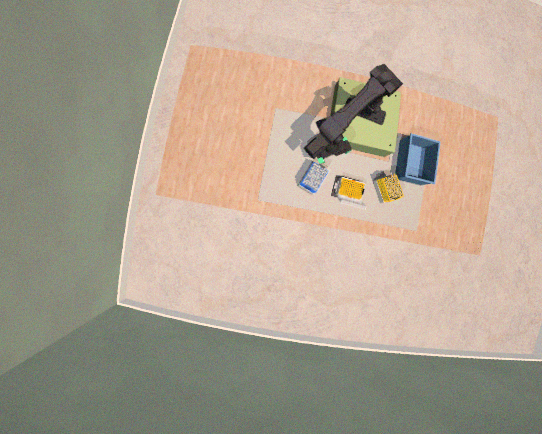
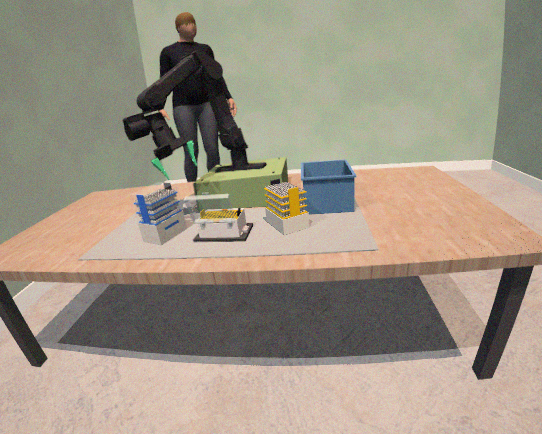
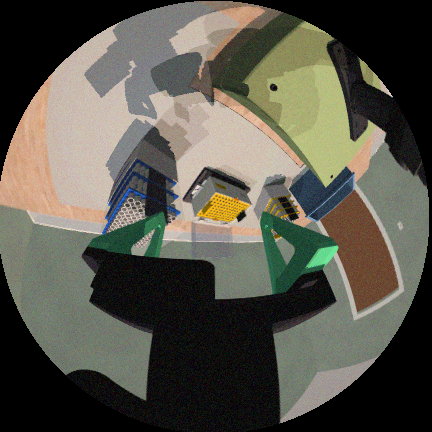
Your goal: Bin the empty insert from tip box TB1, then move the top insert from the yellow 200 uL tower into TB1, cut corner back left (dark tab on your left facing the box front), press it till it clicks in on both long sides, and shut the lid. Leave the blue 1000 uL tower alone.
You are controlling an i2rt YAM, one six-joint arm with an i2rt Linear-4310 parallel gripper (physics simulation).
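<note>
Tip box TB1 (image 2: 220, 229) (image 3: 209, 196) stands mid-mat with its clear lid (image 1: 353, 204) (image 3: 212, 242) open. A yellow insert (image 1: 351, 188) (image 2: 219, 215) (image 3: 224, 207) sits in it, with a dark tab (image 3: 241, 216) at one corner. The yellow tower (image 1: 389, 188) (image 2: 294, 202) (image 3: 280, 205) holds several stacked inserts, the top one with white tips. The blue tower (image 1: 314, 177) (image 2: 159, 212) (image 3: 125, 215) stands on TB1's other side. My gripper (image 1: 333, 151) (image 2: 182, 172) (image 3: 212, 216) is open and empty, above and behind the blue tower, toward the robot base.
An open blue bin (image 1: 421, 159) (image 2: 327, 194) (image 3: 320, 194) stands beside the yellow tower. The green robot base (image 1: 372, 135) (image 2: 245, 186) (image 3: 310, 110) is behind the towers. A grey mat (image 1: 280, 190) (image 2: 320, 245) lies under the box and towers. A person (image 2: 190, 75) stands behind the table.
</note>
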